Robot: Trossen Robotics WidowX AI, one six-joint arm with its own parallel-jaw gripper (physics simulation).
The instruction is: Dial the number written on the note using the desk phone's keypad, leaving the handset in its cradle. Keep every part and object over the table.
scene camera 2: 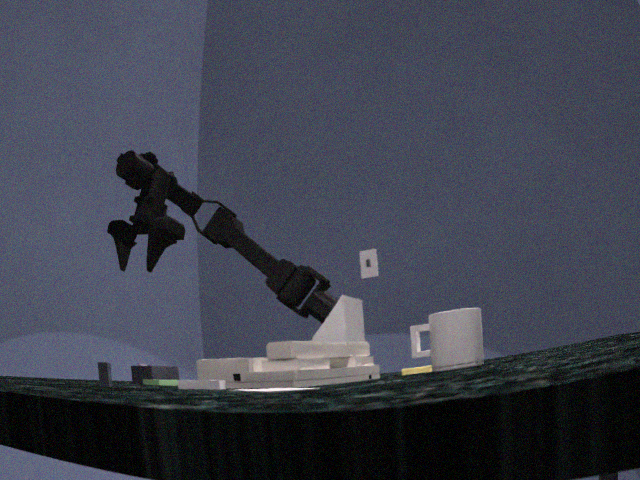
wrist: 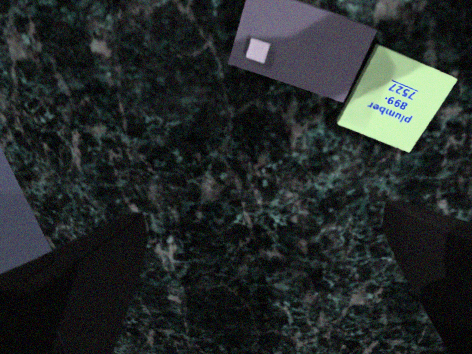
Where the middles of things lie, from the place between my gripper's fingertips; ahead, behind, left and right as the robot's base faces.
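The handset (scene camera 2: 286, 350) is 41 cm to the left of my hand, 8 cm ahead of it and 18 cm below it. As for the desk phone (scene camera 2: 239, 373), my hand is 20 cm above it and 36 cm to the right of it, and still 8 cm short of it.
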